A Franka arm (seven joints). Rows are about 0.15 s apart.
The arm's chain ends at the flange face. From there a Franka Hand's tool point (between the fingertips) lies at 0.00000 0.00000 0.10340 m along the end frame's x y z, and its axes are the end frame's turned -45 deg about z.
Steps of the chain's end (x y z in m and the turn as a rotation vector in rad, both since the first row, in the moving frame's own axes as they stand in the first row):
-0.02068, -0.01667, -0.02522, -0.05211, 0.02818, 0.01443
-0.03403, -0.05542, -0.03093, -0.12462, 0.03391, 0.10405
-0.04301, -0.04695, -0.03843, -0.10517, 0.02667, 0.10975
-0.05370, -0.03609, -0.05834, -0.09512, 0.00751, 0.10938
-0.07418, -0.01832, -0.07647, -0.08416, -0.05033, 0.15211
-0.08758, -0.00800, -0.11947, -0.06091, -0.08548, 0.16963
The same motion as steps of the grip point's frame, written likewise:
-0.00463, -0.02056, -0.02540, -0.05677, -0.01692, 0.01443
0.00792, -0.05206, -0.03179, -0.11210, -0.06414, 0.10405
-0.00346, -0.05432, -0.03904, -0.09322, -0.05551, 0.10975
-0.01924, -0.05636, -0.05881, -0.07257, -0.06195, 0.10938
-0.04947, -0.06369, -0.07697, -0.02392, -0.09510, 0.15211
-0.06675, -0.07027, -0.12004, 0.01737, -0.10351, 0.16963

